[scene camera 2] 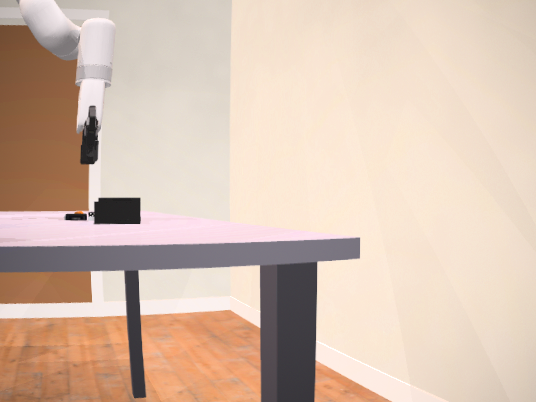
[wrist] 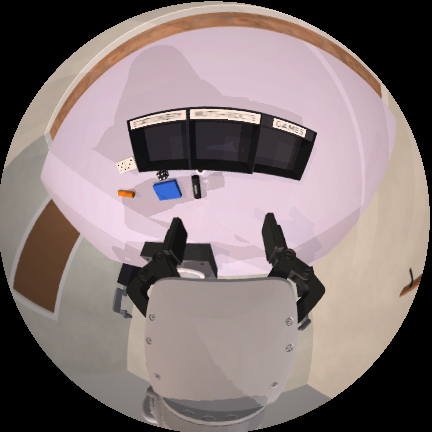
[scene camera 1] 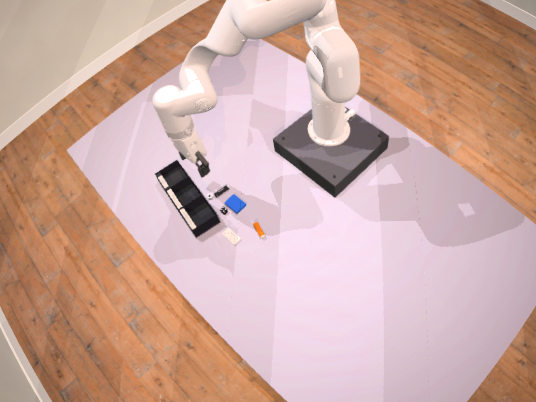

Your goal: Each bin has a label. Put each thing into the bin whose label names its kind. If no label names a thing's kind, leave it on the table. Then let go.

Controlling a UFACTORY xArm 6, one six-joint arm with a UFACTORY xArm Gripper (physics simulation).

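Seen in the pictures: gripper, fingertip midpoint: (scene camera 2: 88,162) (wrist: 222,223) (scene camera 1: 195,165); arm's base, link origin: (wrist: 188,272) (scene camera 1: 329,130).
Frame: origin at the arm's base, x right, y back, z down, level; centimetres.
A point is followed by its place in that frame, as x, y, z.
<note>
A black three-part bin (scene camera 1: 201,231) @(0.5, -47.7, 4.6) (scene camera 2: 117,211) @(25.5, -44.1, 3.8) (wrist: 221,170) @(12.7, -40.8, 1.4) has labels reading STATIONERY (wrist: 157,120) @(5.2, -48.4, 1.8), NUTS+BOLTS (blurred) (wrist: 225,116) @(13.3, -47.8, 1.8) and GAMES (wrist: 289,127) @(21.5, -47.5, 2.5), left to right in the wrist view. On the table beside it lie a white domino (scene camera 1: 232,236) @(-6.2, -41.9, 5.3) (wrist: 126,164) @(-5.4, -42.1, 5.3), a black die (scene camera 1: 224,210) @(1.5, -38.8, 4.5) (wrist: 162,175) @(2.4, -38.9, 4.4), a flat blue block (scene camera 1: 235,203) @(1.6, -35.0, 5.0) (wrist: 167,190) @(2.2, -35.2, 5.0), a black battery (scene camera 1: 221,190) @(7.7, -35.5, 4.6) (wrist: 196,187) @(8.2, -35.9, 4.6), an orange battery (scene camera 1: 258,230) @(-9.9, -35.5, 4.7) (wrist: 126,193) @(-8.8, -35.4, 4.8) and a small pale nut (scene camera 1: 210,196) @(8.8, -39.0, 5.3) (wrist: 201,171) @(9.3, -38.8, 5.1), partly hidden in the wrist view. My gripper (scene camera 1: 194,165) @(12.9, -38.3, -5.6) (scene camera 2: 89,162) @(12.9, -38.3, -5.6) (wrist: 222,223) @(12.9, -38.3, -5.6) is open and empty, high above the table near the bin's GAMES end.
The arm's dark base block (scene camera 1: 335,175) @(-13.3, -10.0, 0.0) stands on the pale table (scene camera 1: 330,310) @(-40.1, -35.9, 6.0), off to the right of the things in scene camera 1. The die, the nut and the black battery lie close to the bin's long side. The table's edge (scene camera 2: 200,257) @(66.7, -51.0, 7.3) shows in scene camera 2.
</note>
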